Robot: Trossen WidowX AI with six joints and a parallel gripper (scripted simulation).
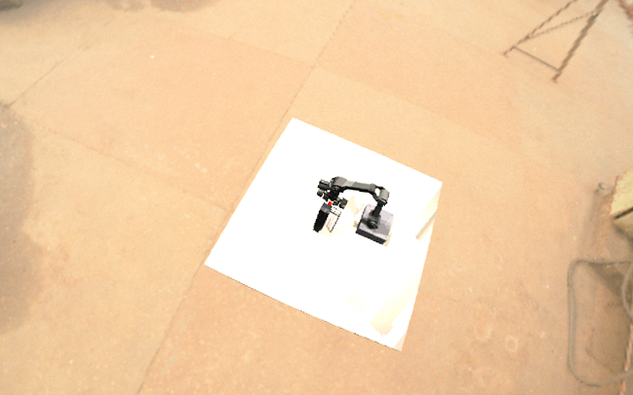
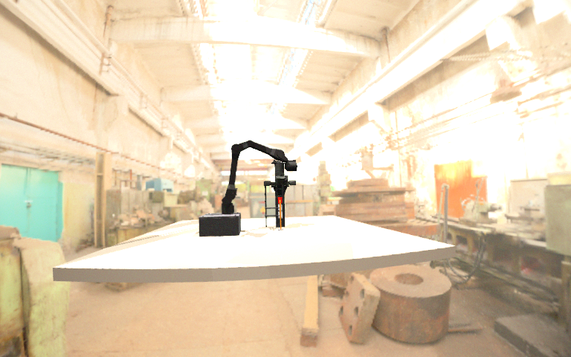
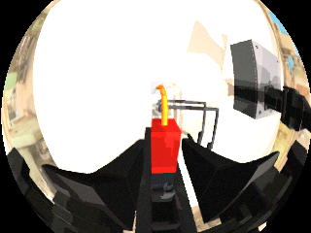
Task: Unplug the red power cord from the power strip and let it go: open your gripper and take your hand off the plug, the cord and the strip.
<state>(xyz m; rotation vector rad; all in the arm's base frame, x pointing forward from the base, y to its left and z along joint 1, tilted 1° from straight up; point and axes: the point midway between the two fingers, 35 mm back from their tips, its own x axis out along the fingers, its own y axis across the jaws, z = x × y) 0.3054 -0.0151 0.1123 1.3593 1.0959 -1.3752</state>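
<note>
My gripper tip is now 30 mm to the right of the red plug.
</note>
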